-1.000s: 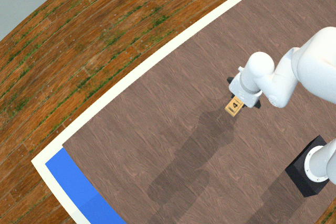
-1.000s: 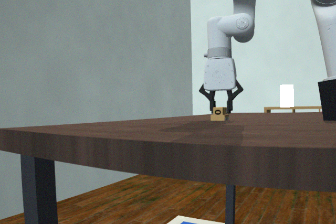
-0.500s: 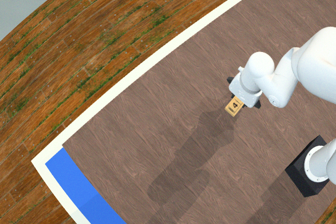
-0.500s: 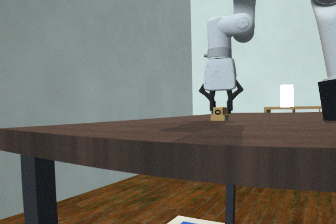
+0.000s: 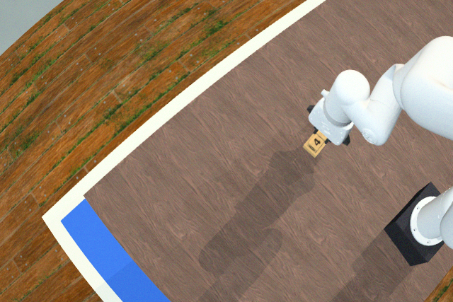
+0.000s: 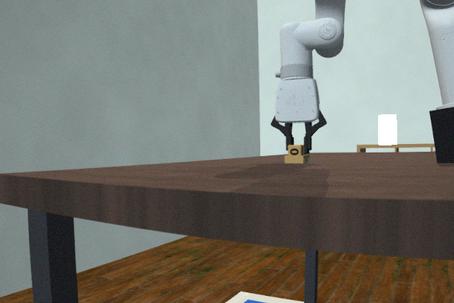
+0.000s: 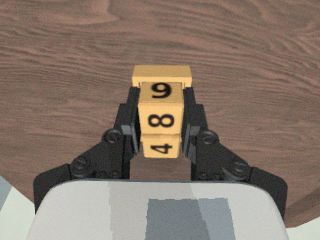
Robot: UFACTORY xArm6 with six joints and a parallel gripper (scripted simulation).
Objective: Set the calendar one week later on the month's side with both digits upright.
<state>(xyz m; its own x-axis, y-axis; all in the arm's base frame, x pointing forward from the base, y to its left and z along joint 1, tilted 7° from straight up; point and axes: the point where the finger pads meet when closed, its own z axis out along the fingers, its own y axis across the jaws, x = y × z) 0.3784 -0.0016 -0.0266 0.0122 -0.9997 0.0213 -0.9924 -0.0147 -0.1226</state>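
Right now my hand is 1 cm above the wooden cube. From my hand the other things lie so: tray 3 cm below, 2 cm to the left.
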